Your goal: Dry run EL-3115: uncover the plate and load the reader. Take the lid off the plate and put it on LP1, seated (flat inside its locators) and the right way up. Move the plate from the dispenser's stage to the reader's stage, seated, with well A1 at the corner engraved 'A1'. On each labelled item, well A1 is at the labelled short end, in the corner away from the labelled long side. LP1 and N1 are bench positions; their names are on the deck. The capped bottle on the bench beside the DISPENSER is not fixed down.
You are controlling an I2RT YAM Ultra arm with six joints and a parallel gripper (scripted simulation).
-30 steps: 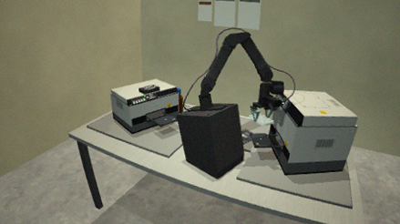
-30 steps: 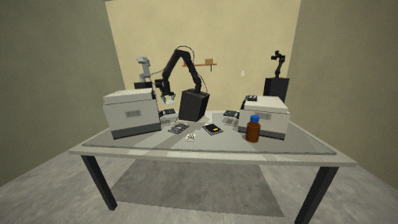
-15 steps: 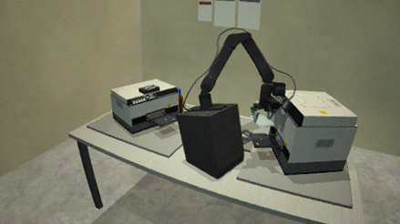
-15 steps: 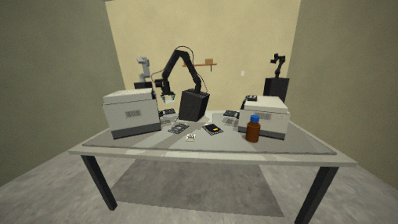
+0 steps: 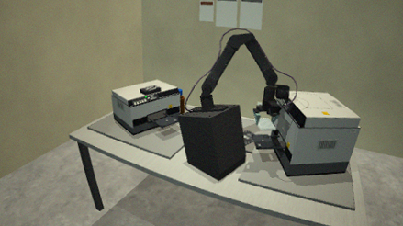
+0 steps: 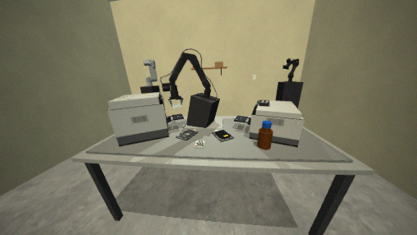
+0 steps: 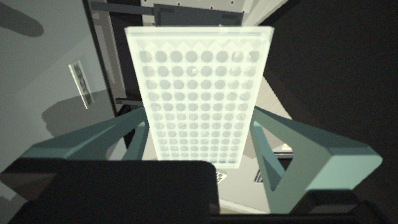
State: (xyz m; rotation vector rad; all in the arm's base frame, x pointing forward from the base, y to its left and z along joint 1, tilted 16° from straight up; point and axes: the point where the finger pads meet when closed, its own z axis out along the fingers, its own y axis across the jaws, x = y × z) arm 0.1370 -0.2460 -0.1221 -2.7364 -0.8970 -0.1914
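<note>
Now: the pale well plate right at my hand. Round my hand: dark lid 150 mm ahead, 450 mm to the left, 200 mm below; brown capped bottle 270 mm ahead, 750 mm to the left, 100 mm below; LP1 tag 60 mm ahead, 390 mm to the left, 220 mm below.
</note>
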